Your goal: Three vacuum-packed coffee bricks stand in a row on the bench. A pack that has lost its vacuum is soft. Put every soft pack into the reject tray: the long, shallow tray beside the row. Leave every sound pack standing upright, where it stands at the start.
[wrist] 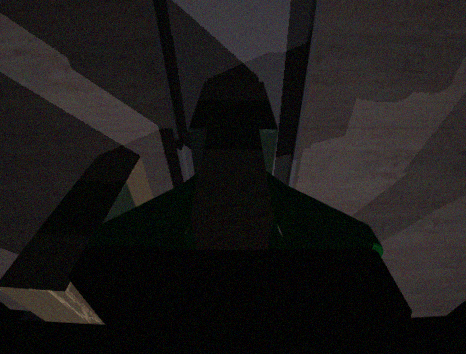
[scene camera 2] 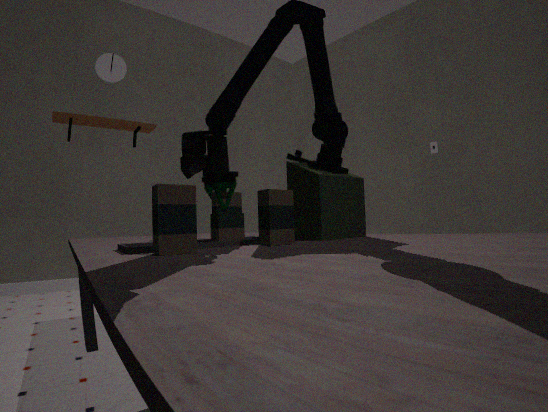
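Seen in the pictures: gripper, fingertip midpoint: [wrist: 232, 177] [scene camera 2: 222, 210]; arm's base, link origin: [scene camera 2: 327, 169].
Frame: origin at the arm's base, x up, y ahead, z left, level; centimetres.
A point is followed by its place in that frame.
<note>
My gripper [scene camera 2: 223, 204] @(x -13.3, y 35.3, z -9.3 cm) [wrist: 232, 177] @(x -13.3, y 35.3, z -9.3 cm) points down and is shut on the upper part of a coffee pack [scene camera 2: 228, 221] @(x -16.4, y 34.9, z -6.9 cm) [wrist: 233, 112] @(x -17.6, y 37.3, z -9.4 cm). The pack is upright, with its lower end down at the long shallow tray [scene camera 2: 131, 248] @(x -21.7, y 61.8, z -4.2 cm) [wrist: 295, 75] @(x -22.4, y 38.1, z -14.3 cm); whether it touches the tray floor cannot be told. A second pack [scene camera 2: 175, 219] @(x -15.7, y 54.8, z 4.7 cm) stands upright at the left in the scene view, in front of the tray. A third pack [scene camera 2: 276, 217] @(x -15.7, y 28.6, z 5.4 cm) stands upright to the right of the gripper. One standing pack [wrist: 75, 215] @(x -14.5, y 30.7, z 3.2 cm) shows at the left in the wrist view, close beside the gripper.
The green pedestal [scene camera 2: 330, 205] @(x -12.7, y 8.9, z 7.3 cm) with the arm's base stands behind the right pack. The bench's dark edge [scene camera 2: 114, 332] @(x -23.5, y 73.8, z 39.3 cm) runs along the left in the scene view. A wall shelf [scene camera 2: 102, 121] and a clock [scene camera 2: 111, 68] are on the back wall.
</note>
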